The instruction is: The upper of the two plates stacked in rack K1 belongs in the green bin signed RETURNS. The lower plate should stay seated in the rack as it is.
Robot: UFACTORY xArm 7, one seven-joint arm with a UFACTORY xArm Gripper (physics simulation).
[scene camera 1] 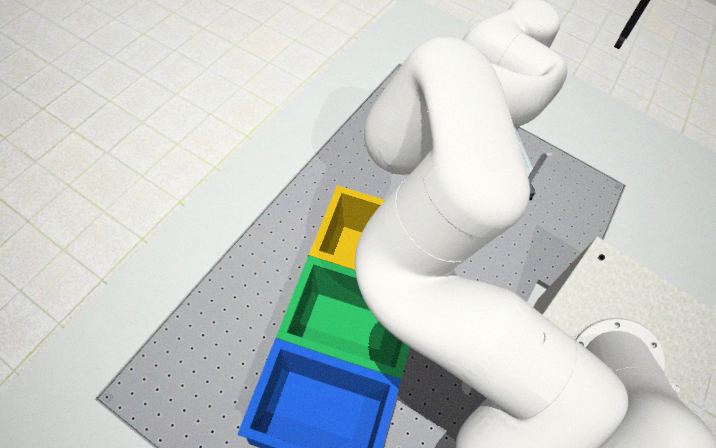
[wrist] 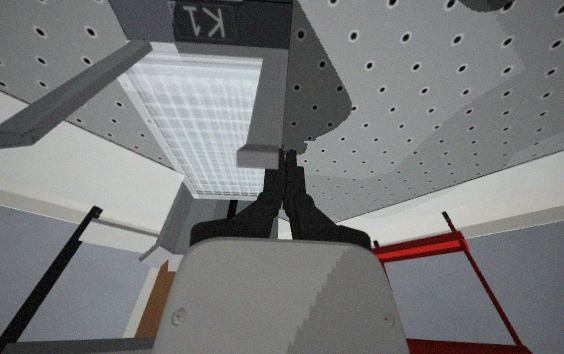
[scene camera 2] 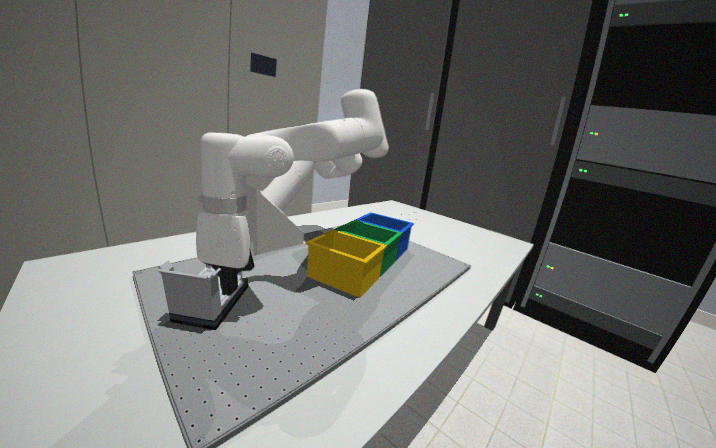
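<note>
Rack K1 is a grey holder on a black base. A clear gridded plate lies level between its walls in the wrist view. The two stacked plates cannot be told apart clearly. My gripper is shut and empty, pointing down. Its tips are low beside the rack's right-hand upright in the wrist view, outside the plate's edge; whether they touch the rack cannot be told. The arm hides the gripper in scene camera 1. The green bin is empty where seen; its RETURNS sign does not show.
A yellow bin and a blue bin flank the green bin in a row on the perforated board. A pale block stands near the arm's base. A red frame is in the background.
</note>
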